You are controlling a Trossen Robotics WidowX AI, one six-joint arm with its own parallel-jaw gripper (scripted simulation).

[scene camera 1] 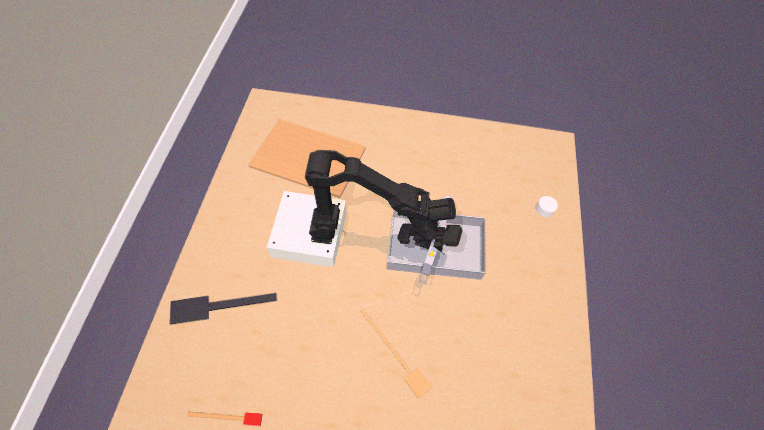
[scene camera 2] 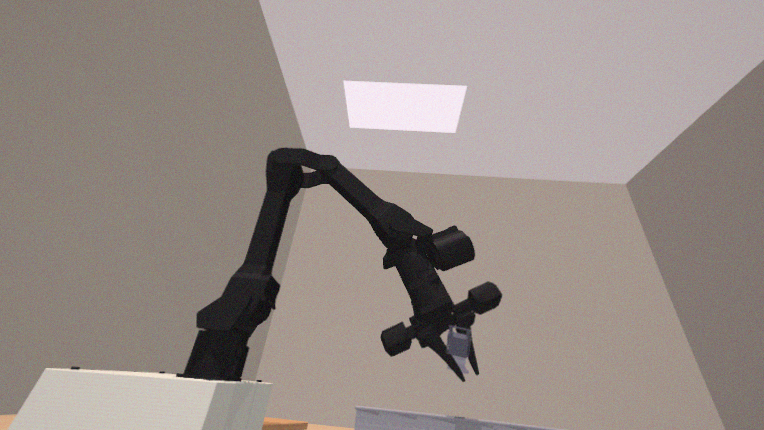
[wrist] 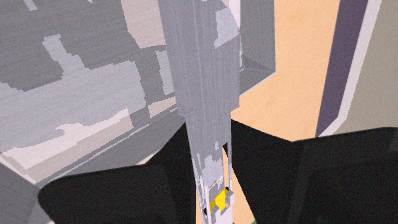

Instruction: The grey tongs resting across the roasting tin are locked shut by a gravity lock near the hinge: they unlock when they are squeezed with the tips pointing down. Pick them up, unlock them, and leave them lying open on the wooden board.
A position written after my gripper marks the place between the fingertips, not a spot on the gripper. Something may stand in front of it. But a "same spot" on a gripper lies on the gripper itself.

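Wooden spatula: out of frame in scene camera 2, out of frame in the wrist view; visible in scene camera 1 (417, 382). Black spatula: out of frame in scene camera 2, out of frame in the wrist view; visible in scene camera 1 (194, 309). My gripper: visible in the wrist view (204, 123), in scene camera 1 and in scene camera 2. Same spot on my gripper: (scene camera 1: 426, 244) and (scene camera 2: 441, 339).
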